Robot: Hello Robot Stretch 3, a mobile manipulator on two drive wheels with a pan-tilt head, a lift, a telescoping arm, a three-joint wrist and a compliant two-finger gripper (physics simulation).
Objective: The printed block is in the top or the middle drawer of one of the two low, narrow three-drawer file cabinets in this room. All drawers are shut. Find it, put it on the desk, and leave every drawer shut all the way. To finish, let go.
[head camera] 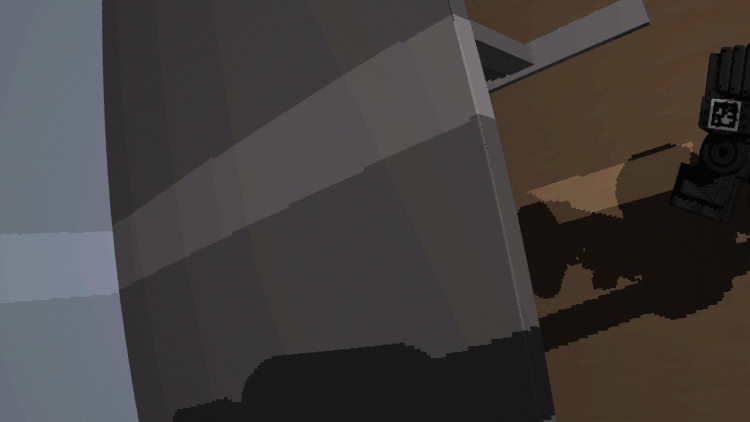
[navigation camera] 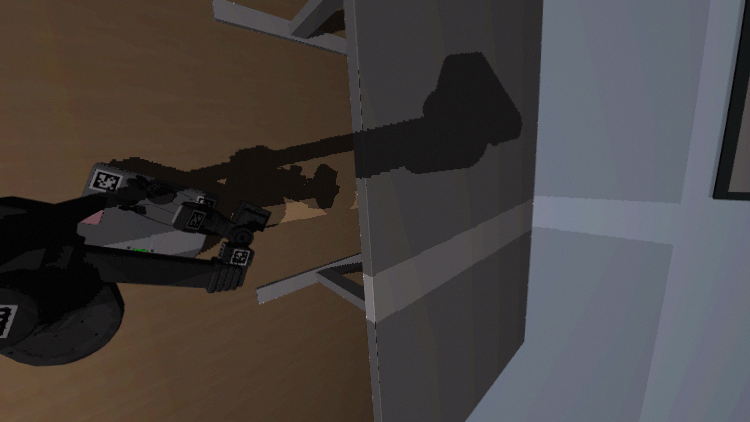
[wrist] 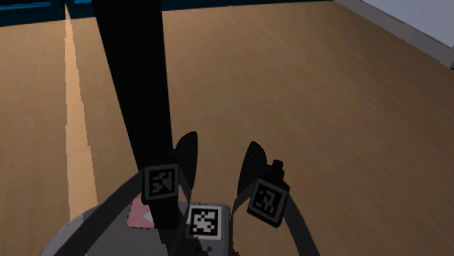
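Pixels of known places: gripper, between the fingertips: [navigation camera: 123, 189] [wrist: 221, 155]; robot's base, origin of its link: [navigation camera: 160, 192].
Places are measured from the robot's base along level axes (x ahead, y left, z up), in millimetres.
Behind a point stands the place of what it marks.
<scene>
The desk [head camera: 314, 209] @(z 950, x 94, y -440 mm) [navigation camera: 451, 225] @(z 950, x 122, y -464 mm) is a long dark grey top with a lighter front edge. It fills the middle of the head view and stands right of centre in the navigation view. No block shows on the visible part of its top. My gripper [wrist: 221, 155] @(z 435, x 5, y 71 mm) is open in the wrist view, its two dark fingertips apart with floor between them. It is over the robot's base, apart from the desk. Neither the printed block nor the two file cabinets show in the current views.
Grey desk feet [head camera: 592, 32] [navigation camera: 288, 280] stick out over the wooden floor on the desk's front side. A pale wall [head camera: 52, 157] @(z 1042, x 124, y -1095 mm) [navigation camera: 603, 131] @(z 1118, x 543, y -896 mm) is behind the desk. The robot's dark mast [wrist: 137, 75] @(z 469, x -64, y 116 mm) crosses the wrist view. Blue furniture [wrist: 30, 15] @(z 39, x -912, y 1132 mm) stands at the far edge of the floor.
</scene>
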